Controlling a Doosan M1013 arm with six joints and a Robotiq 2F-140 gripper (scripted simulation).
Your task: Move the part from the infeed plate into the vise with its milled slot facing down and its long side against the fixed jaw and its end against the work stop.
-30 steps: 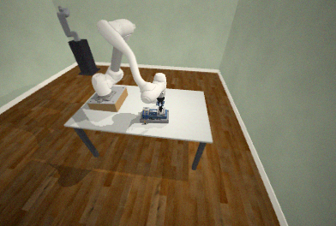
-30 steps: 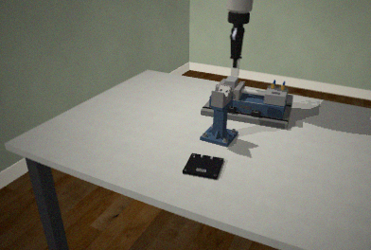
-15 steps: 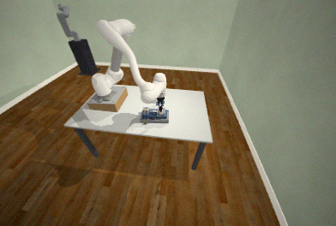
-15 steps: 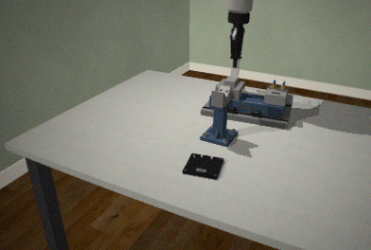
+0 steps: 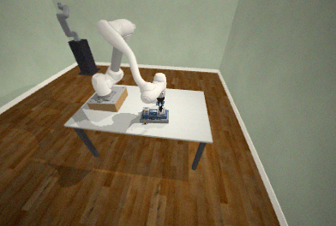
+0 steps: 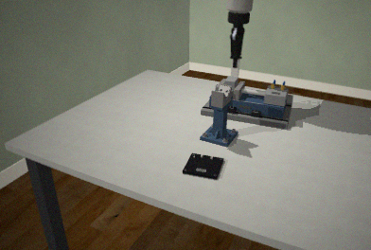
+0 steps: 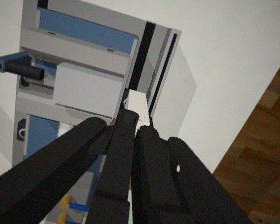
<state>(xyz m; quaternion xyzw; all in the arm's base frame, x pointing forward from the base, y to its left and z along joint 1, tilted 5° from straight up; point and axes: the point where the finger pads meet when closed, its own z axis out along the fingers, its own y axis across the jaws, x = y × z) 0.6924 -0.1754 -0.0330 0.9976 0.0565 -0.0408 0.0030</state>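
The part lies 5 cm to the left of my hand, 5 cm below it and 1 cm behind it. From my hand the other things lie so: cylinder rod: 9 cm behind, 6 cm below, 5 cm to the left; fixed jaw: 7 cm to the left, 6 cm below, 2 cm ahead; work stop: 11 cm to the left, 5 cm below, 1 cm behind.
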